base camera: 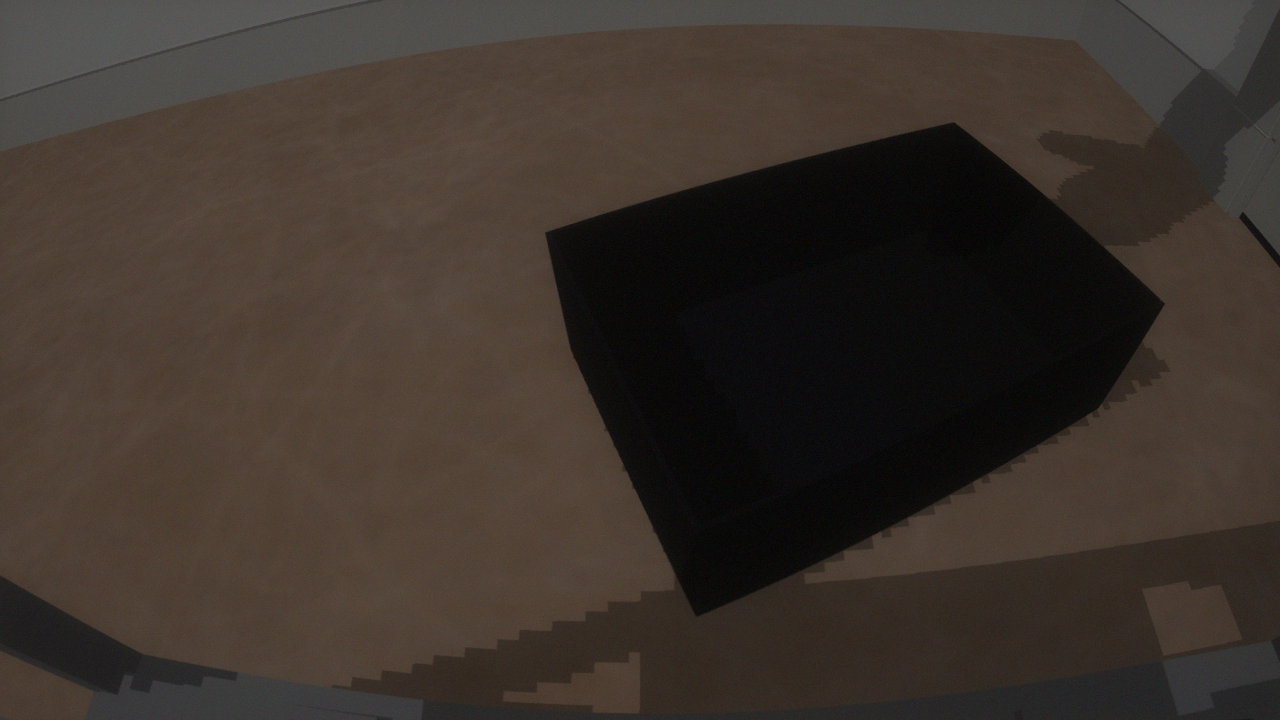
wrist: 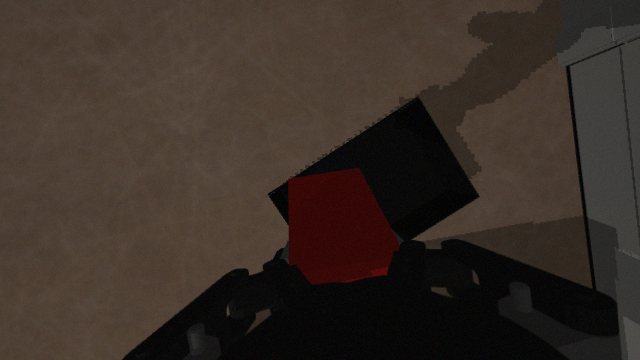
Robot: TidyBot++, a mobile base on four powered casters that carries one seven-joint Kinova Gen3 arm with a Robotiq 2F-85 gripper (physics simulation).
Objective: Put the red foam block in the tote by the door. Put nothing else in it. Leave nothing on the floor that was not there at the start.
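Frame: origin at the arm's base, x ahead, y left, z up, level; centimetres.
Seen in the pictures: gripper, fingertip midpoint: point(wrist: 339, 246).
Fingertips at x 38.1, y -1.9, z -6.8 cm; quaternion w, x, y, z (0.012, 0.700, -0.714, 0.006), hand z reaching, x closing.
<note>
Offsets run from my fingertips to a thing's top centre. Level surfaces: height alone.
The red foam block {dx +1.0, dy +0.1, dz +4.8 cm} point(wrist: 337, 220) is between the fingers of my gripper point(wrist: 339, 246), which is shut on it. In the wrist view the block covers the lower left part of the black tote {dx -0.5, dy -7.8, dz -22.9 cm} point(wrist: 425, 150), which lies beyond and below it. In the base camera view the tote point(base camera: 895, 483) stands upright on the floor, right of the middle, with its open top up. Its inside is very dark, and no object can be made out in it. My gripper does not show in the base camera view.
A pale grey panel point(wrist: 595, 150), perhaps the door or a cabinet, stands at the right of the wrist view. A grey wall point(base camera: 447, 53) runs along the back of the brown floor {dz -32.8 cm} point(base camera: 313, 358). Shadows fall on the floor near the tote. Part of my grey base shows at the bottom edge.
</note>
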